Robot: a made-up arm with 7 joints. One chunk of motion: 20 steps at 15 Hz.
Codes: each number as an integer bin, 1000 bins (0 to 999) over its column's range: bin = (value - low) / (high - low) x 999, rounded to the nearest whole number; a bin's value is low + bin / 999 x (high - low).
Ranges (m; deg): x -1.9..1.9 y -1.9..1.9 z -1.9..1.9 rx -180..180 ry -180..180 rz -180..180
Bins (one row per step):
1: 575 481 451 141 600 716
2: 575 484 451 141 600 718
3: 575 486 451 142 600 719
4: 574 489 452 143 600 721
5: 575 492 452 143 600 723
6: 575 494 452 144 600 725
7: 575 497 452 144 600 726
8: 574 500 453 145 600 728
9: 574 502 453 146 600 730
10: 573 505 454 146 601 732
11: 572 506 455 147 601 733
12: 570 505 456 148 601 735
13: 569 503 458 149 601 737
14: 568 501 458 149 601 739
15: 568 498 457 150 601 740
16: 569 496 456 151 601 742
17: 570 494 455 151 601 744
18: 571 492 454 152 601 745
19: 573 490 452 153 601 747
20: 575 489 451 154 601 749
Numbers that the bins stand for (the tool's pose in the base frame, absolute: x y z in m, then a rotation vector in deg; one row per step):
1: 0.2872 -0.0704 -0.1845 -129.19 36.22 78.02
2: 0.2872 -0.0590 -0.1845 -129.19 36.22 78.74
3: 0.2872 -0.0514 -0.1845 -128.83 36.22 79.10
4: 0.2834 -0.0399 -0.1807 -128.47 36.22 79.82
5: 0.2872 -0.0285 -0.1807 -128.47 36.22 80.54
6: 0.2872 -0.0209 -0.1807 -128.11 36.22 81.26
7: 0.2872 -0.0095 -0.1807 -128.11 36.22 81.62
8: 0.2834 0.0019 -0.1769 -127.75 36.22 82.34
9: 0.2834 0.0095 -0.1769 -127.39 36.22 83.06
10: 0.2796 0.0209 -0.1731 -127.39 36.58 83.78
11: 0.2758 0.0247 -0.1693 -127.03 36.58 84.14
12: 0.2682 0.0209 -0.1655 -126.67 36.58 84.86
13: 0.2644 0.0133 -0.1579 -126.31 36.58 85.59
14: 0.2606 0.0057 -0.1579 -126.31 36.58 86.31
15: 0.2606 -0.0057 -0.1617 -125.95 36.58 86.67
16: 0.2644 -0.0133 -0.1655 -125.59 36.58 87.39
17: 0.2682 -0.0209 -0.1693 -125.59 36.58 88.11
18: 0.2720 -0.0285 -0.1731 -125.23 36.58 88.47
19: 0.2796 -0.0361 -0.1807 -124.86 36.58 89.19
20: 0.2872 -0.0399 -0.1845 -124.50 36.58 89.91

